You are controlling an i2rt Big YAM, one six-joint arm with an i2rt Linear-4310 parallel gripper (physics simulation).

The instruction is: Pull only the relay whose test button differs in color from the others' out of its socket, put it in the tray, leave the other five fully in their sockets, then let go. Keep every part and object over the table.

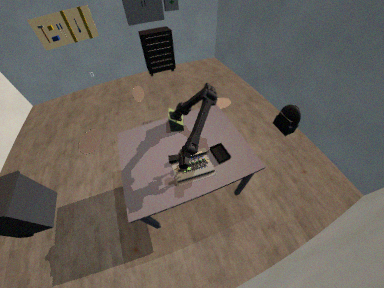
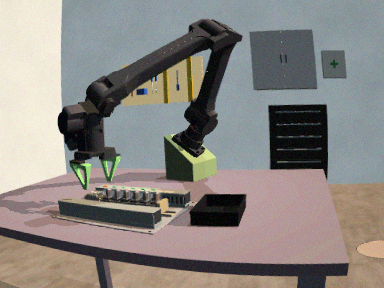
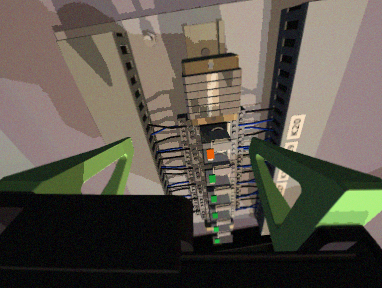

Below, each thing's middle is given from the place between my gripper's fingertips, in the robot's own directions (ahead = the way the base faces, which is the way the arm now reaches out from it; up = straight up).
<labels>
Right now my hand is 30 mm past the panel board [image 2: 179,211], 70 mm to the right of it and 70 mm above it.
</labels>
